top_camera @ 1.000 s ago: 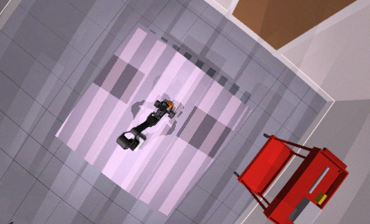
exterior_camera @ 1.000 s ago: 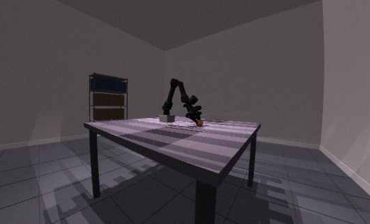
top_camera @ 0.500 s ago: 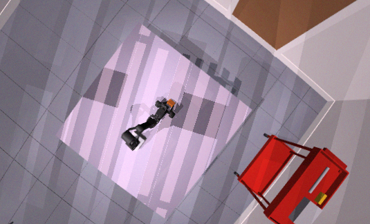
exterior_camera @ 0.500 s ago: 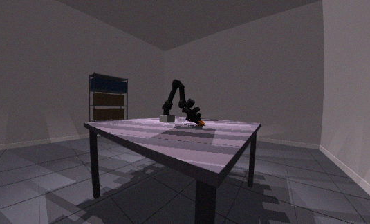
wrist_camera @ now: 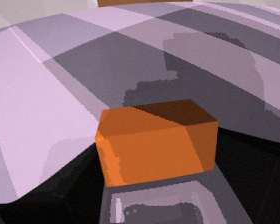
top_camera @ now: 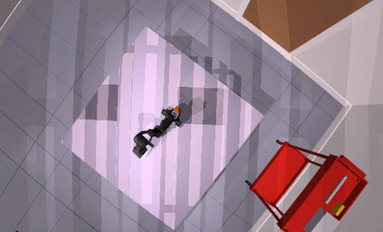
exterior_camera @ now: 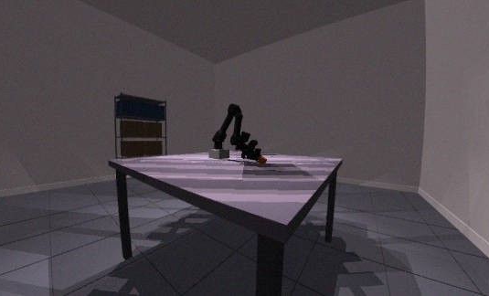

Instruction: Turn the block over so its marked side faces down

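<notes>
Now: the orange block 1 cm below my gripper tip.
</notes>
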